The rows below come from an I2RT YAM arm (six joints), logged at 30 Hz.
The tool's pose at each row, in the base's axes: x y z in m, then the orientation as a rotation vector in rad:
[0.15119, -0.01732, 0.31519, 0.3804, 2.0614, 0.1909]
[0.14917, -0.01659, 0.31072, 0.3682, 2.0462, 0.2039]
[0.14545, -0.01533, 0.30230, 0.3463, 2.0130, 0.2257]
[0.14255, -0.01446, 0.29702, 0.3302, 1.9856, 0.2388]
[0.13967, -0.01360, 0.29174, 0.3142, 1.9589, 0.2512]
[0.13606, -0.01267, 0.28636, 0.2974, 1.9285, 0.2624]
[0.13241, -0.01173, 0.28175, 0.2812, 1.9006, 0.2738]
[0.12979, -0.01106, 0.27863, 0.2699, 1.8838, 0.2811]
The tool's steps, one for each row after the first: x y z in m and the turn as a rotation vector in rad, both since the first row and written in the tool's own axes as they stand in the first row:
[0.00484, -0.00099, 0.00045, -0.0168, -0.0129, -0.0021]
[0.01387, -0.00295, 0.00138, -0.0472, -0.0419, -0.0061]
[0.01983, -0.00421, 0.00147, -0.0682, -0.0665, -0.0101]
[0.02577, -0.00548, 0.00157, -0.0887, -0.0904, -0.0143]
[0.03215, -0.00685, 0.00109, -0.1095, -0.1181, -0.0193]
[0.03793, -0.00799, 0.00019, -0.1299, -0.1431, -0.0240]
[0.04191, -0.00876, -0.00055, -0.1432, -0.1581, -0.0278]

